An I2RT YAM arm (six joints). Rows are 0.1 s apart.
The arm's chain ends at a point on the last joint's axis. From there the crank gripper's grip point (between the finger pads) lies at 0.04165 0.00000 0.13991 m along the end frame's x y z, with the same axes.
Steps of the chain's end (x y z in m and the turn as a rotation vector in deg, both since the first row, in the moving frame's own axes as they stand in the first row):
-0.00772, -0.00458, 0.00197, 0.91, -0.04, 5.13
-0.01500, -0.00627, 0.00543, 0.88, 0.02, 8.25
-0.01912, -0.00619, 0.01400, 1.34, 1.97, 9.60
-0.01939, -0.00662, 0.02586, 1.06, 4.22, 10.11
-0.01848, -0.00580, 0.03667, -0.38, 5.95, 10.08
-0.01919, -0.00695, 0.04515, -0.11, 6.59, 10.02
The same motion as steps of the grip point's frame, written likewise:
-0.00788, -0.00308, 0.00201, 0.91, -0.04, 5.13
-0.01523, -0.00243, 0.00545, 0.88, 0.02, 8.25
-0.01467, -0.00208, 0.01254, 1.34, 1.97, 9.60
-0.00968, -0.00095, 0.02248, 1.06, 4.22, 10.11
-0.00500, 0.00366, 0.03160, -0.38, 5.95, 10.08
-0.00415, 0.00194, 0.03947, -0.11, 6.59, 10.02

